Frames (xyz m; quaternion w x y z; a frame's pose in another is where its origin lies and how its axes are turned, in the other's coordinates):
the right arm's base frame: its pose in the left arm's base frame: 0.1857 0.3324 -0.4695 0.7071 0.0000 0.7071 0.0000
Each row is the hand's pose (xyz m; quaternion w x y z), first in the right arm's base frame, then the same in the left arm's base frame.
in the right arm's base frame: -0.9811 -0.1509 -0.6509 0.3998 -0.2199 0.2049 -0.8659
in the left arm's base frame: -0.4652 0.1815 0.5116 0.1378 -0.7678 0.4276 -0.4568
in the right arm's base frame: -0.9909 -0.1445 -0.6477 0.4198 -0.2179 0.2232 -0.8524
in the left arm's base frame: -0.4620 0.1879 0.5214 0.1390 -0.7568 0.4546 -0.4486
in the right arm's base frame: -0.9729 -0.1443 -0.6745 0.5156 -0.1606 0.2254 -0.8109
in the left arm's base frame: -0.4888 0.1881 0.5034 0.2052 -0.6870 0.5240 -0.4598
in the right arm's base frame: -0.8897 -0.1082 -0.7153 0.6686 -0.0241 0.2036 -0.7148
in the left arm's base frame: -0.5296 0.2242 0.4202 0.3288 -0.5225 0.6167 -0.4884
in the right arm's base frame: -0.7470 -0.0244 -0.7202 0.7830 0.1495 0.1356 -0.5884
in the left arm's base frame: -0.5345 0.3080 0.2775 0.4578 -0.3103 0.6495 -0.5218
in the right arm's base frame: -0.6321 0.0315 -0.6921 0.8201 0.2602 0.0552 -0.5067
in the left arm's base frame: -0.5064 0.3639 0.1626 0.5408 -0.1743 0.6189 -0.5423
